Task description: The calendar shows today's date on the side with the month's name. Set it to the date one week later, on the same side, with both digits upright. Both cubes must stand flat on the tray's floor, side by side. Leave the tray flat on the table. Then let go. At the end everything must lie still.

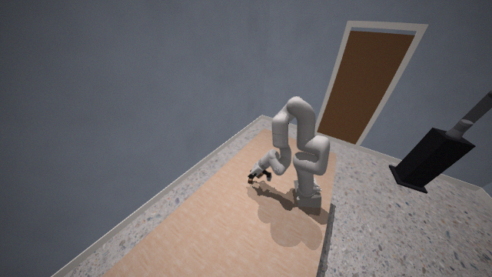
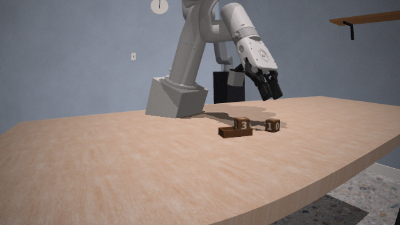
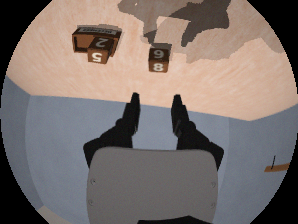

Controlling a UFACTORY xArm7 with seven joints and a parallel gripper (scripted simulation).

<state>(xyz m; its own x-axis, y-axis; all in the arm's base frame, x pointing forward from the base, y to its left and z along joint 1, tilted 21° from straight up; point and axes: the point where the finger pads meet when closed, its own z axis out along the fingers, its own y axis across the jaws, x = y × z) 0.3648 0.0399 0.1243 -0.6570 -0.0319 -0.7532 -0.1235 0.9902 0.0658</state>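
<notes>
Right now the cube is 10 mm ahead of my hand and 90 mm below it. Also, from my hand: brown wooden tray (30 mm behind, 100 mm to the right, 90 mm below).
</notes>
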